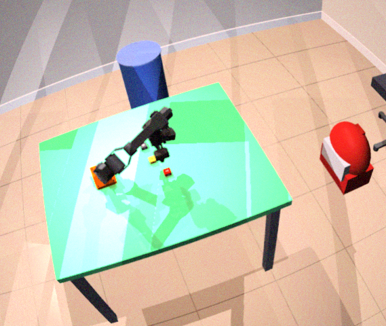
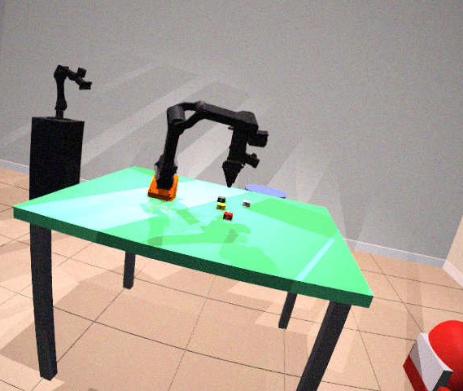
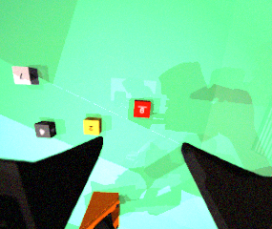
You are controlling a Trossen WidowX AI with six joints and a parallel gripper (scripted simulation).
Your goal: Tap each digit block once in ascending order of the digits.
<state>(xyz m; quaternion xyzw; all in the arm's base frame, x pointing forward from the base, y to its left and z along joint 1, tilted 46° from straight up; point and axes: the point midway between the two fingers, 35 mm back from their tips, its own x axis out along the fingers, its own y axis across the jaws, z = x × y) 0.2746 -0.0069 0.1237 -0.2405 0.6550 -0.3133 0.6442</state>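
Now: the yellow block 30 mm behind my gripper tip, 100 mm to the left of it and 120 mm below it. The rest, counted from my gripper tip: black block 30 mm behind, 210 mm to the left, 120 mm below; white block 80 mm ahead, 220 mm to the left, 120 mm below; red block 10 mm ahead, 10 mm to the right, 120 mm below.
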